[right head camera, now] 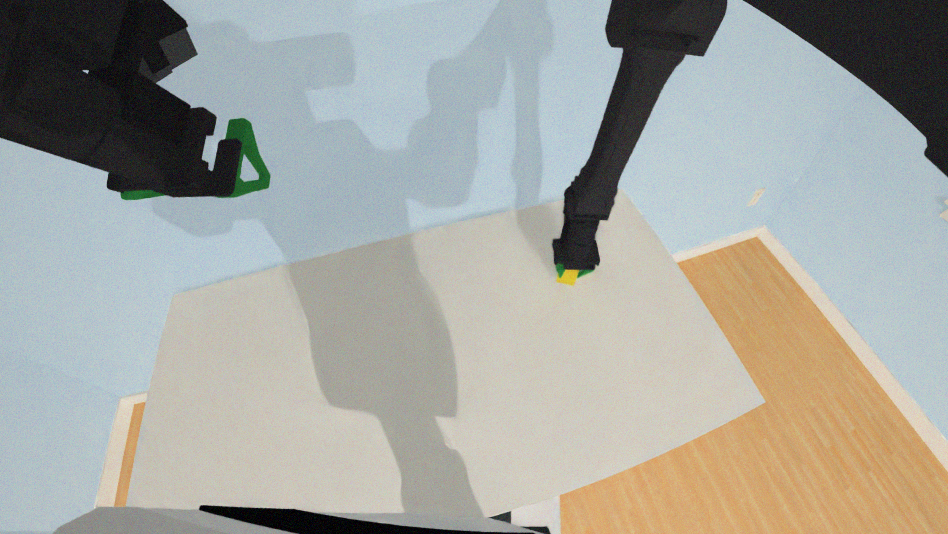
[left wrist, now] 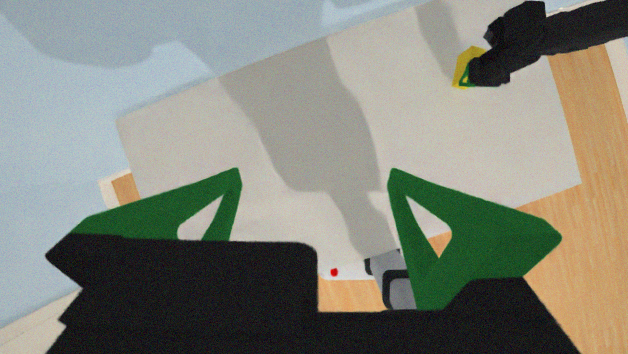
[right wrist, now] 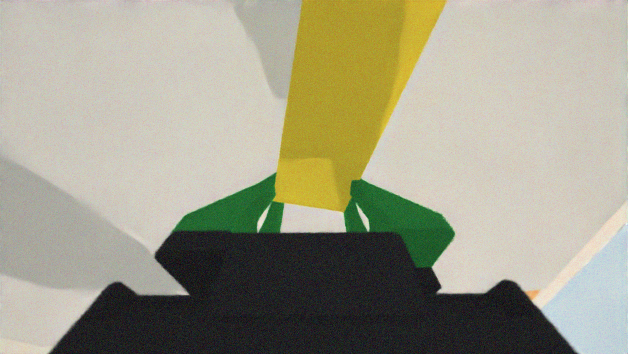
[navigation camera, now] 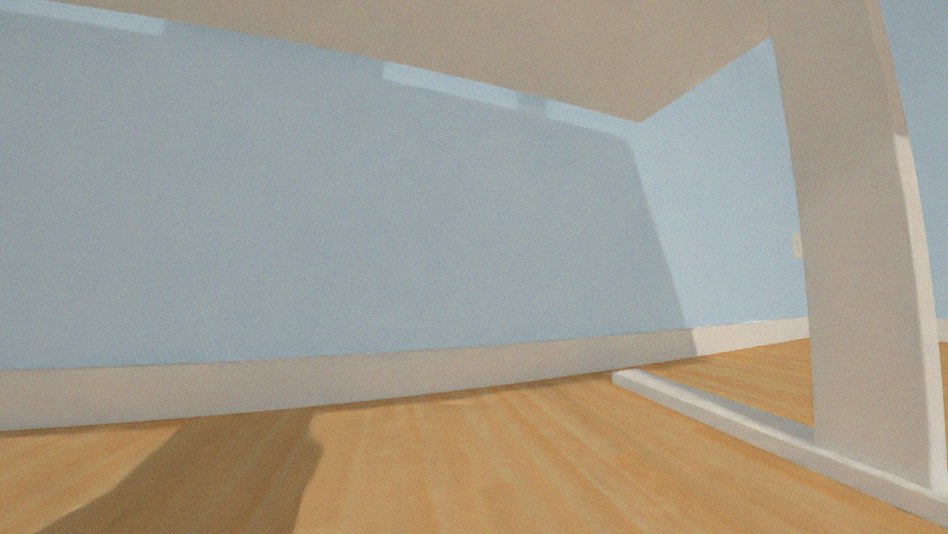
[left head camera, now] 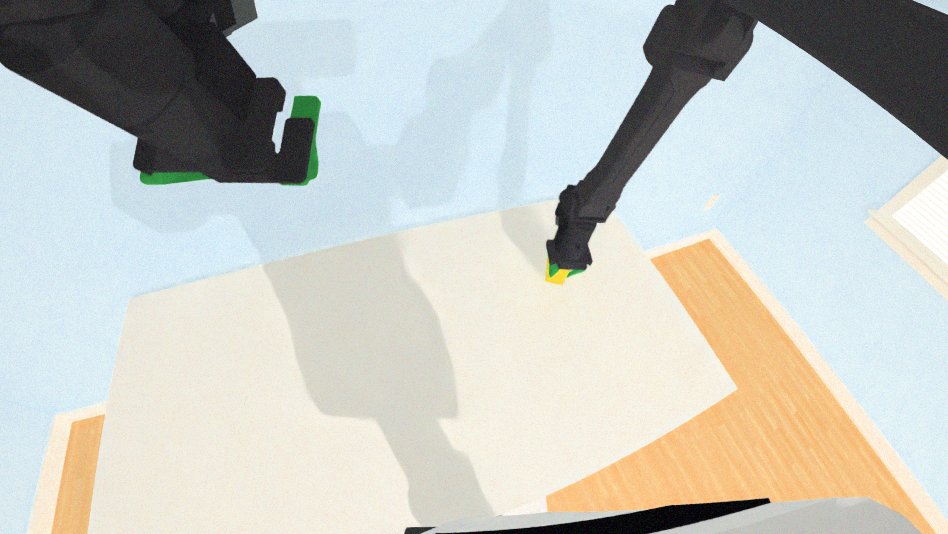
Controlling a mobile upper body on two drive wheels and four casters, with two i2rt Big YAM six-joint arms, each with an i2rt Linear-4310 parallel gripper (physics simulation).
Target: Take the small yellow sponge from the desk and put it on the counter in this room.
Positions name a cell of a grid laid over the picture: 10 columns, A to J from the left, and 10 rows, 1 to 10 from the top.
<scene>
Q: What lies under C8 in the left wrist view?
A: My left gripper.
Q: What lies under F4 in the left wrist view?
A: A white desk.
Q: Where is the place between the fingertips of my right gripper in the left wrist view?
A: H3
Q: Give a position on a white desk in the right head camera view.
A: E7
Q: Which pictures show my left gripper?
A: The right head camera view, the left wrist view and the left head camera view only.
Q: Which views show my right gripper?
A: The right head camera view, the left wrist view, the right wrist view and the left head camera view only.
</scene>
